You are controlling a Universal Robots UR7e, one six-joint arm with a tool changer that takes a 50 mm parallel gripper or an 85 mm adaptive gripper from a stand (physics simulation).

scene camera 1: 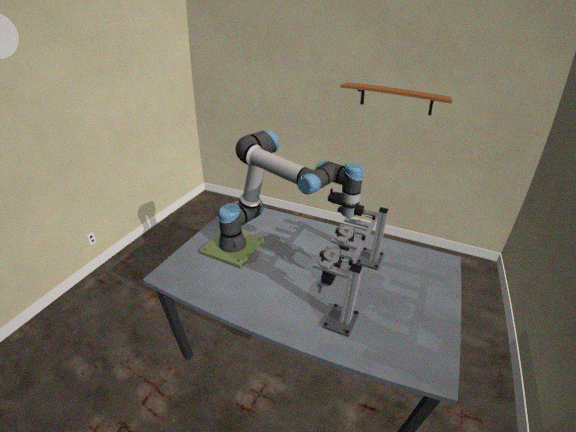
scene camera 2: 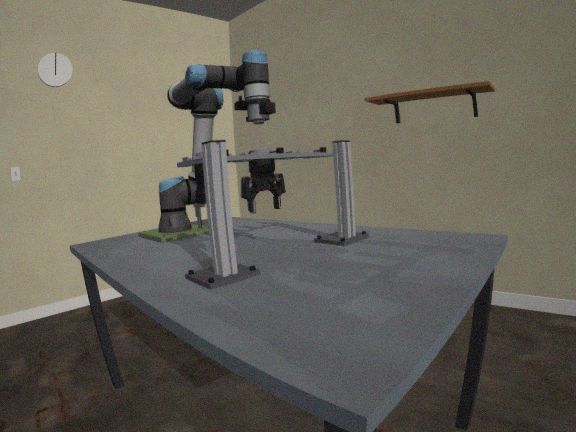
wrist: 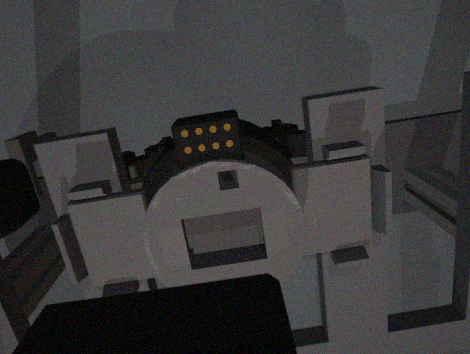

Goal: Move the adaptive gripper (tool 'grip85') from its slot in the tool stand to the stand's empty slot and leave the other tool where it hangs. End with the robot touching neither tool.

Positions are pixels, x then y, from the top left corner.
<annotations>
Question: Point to an adaptive gripper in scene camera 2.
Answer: At 262,178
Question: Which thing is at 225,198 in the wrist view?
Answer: An adaptive gripper.
</annotations>
